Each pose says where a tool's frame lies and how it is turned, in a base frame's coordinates. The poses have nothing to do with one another.
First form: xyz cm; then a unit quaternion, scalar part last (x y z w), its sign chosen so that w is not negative.
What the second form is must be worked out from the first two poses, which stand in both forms.
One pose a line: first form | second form
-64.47, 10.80, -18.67, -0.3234, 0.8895, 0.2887, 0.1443 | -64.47, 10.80, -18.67, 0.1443, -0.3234, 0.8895, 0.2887
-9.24, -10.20, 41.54, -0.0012, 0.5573, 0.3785, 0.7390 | -9.24, -10.20, 41.54, 0.7390, -0.0012, 0.5573, 0.3785
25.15, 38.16, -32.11, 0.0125, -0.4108, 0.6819, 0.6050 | 25.15, 38.16, -32.11, 0.6050, 0.0125, -0.4108, 0.6819
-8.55, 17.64, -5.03, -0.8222, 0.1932, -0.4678, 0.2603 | -8.55, 17.64, -5.03, 0.2603, -0.8222, 0.1932, -0.4678
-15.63, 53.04, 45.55, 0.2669, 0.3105, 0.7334, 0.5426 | -15.63, 53.04, 45.55, 0.5426, 0.2669, 0.3105, 0.7334
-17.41, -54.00, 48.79, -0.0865, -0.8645, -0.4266, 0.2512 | -17.41, -54.00, 48.79, 0.2512, -0.0865, -0.8645, -0.4266
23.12, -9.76, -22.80, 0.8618, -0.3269, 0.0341, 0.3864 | 23.12, -9.76, -22.80, 0.3864, 0.8618, -0.3269, 0.0341
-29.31, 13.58, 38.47, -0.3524, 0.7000, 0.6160, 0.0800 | -29.31, 13.58, 38.47, 0.0800, -0.3524, 0.7000, 0.6160
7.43, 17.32, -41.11, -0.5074, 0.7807, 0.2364, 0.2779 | 7.43, 17.32, -41.11, 0.2779, -0.5074, 0.7807, 0.2364
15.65, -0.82, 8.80, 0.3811, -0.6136, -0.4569, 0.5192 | 15.65, -0.82, 8.80, 0.5192, 0.3811, -0.6136, -0.4569
